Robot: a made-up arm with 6 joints. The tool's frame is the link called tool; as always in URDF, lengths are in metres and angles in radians. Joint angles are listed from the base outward. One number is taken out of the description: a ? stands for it. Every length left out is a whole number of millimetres.
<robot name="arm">
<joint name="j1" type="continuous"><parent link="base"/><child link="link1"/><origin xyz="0.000 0.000 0.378" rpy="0.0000 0.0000 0.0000"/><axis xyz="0 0 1"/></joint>
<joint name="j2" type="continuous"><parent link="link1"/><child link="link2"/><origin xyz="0.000 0.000 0.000" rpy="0.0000 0.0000 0.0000"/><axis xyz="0 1 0"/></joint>
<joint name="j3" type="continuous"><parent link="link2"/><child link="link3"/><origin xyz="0.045 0.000 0.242" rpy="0.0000 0.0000 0.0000"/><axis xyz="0 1 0"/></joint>
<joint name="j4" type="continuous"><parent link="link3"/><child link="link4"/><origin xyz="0.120 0.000 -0.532" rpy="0.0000 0.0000 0.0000"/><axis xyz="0 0 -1"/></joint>
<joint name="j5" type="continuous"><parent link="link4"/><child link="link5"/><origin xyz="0.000 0.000 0.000" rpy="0.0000 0.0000 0.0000"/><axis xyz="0 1 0"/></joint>
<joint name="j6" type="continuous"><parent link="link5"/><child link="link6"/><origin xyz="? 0.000 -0.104" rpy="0.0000 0.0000 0.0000"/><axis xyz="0 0 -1"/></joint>
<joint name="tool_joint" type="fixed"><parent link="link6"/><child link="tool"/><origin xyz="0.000 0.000 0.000" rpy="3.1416 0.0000 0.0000"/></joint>
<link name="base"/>
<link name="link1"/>
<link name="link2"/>
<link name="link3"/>
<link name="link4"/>
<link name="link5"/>
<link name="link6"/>
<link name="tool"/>
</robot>
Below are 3 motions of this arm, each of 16 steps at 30 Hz.
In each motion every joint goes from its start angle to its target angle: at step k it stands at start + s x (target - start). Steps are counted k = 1, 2, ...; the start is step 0. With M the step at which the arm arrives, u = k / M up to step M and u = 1 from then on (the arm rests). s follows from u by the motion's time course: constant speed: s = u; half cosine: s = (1 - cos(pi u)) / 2; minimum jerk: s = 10 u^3 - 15 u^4 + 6 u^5.
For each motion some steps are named. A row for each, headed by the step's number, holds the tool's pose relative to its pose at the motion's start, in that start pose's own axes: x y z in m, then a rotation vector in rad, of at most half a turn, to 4 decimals.
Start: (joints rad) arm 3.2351 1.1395 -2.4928 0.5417 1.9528 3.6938
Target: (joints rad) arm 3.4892 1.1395 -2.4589 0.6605 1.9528 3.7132
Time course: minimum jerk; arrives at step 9
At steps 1, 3, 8, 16:
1: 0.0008 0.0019 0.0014 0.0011 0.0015 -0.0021
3: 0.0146 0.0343 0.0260 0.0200 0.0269 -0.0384
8: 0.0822 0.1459 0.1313 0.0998 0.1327 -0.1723
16: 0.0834 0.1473 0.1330 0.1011 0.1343 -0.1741

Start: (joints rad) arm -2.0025 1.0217 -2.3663 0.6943 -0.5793 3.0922
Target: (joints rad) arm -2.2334 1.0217 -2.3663 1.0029 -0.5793 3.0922
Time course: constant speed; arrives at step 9
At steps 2, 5, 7, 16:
2: -0.0227 -0.0435 0.0098 0.0766 -0.0296 0.0466
5: -0.0573 -0.1086 0.0187 0.1881 -0.0789 0.1186
7: -0.0806 -0.1516 0.0210 0.2600 -0.1150 0.1681
16: -0.1040 -0.1942 0.0203 0.3297 -0.1536 0.2186

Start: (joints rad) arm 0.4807 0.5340 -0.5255 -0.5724 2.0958 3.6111
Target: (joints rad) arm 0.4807 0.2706 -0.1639 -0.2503 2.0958 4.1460
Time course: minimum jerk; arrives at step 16
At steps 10, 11, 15, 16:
10: 0.0273 0.0672 0.0677 -0.1074 0.1654 0.2423
11: 0.0309 0.0762 0.0762 -0.1168 0.1910 0.2747
15: 0.0374 0.0930 0.0920 -0.1311 0.2409 0.3354
16: 0.0375 0.0932 0.0922 -0.1313 0.2416 0.3361

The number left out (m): 0.082
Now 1 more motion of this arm.
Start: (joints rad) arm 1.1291 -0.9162 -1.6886 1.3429 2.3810 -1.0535
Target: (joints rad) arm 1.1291 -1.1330 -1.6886 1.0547 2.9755 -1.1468
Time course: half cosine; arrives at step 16
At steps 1, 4, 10, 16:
1: 0.0001 -0.0015 0.0008 0.0029 -0.0055 -0.0003
4: 0.0009 -0.0231 0.0114 0.0442 -0.0832 -0.0021
10: -0.0033 -0.1114 0.0484 0.2132 -0.3687 0.0311
16: -0.0085 -0.1632 0.0657 0.3117 -0.5093 0.0775

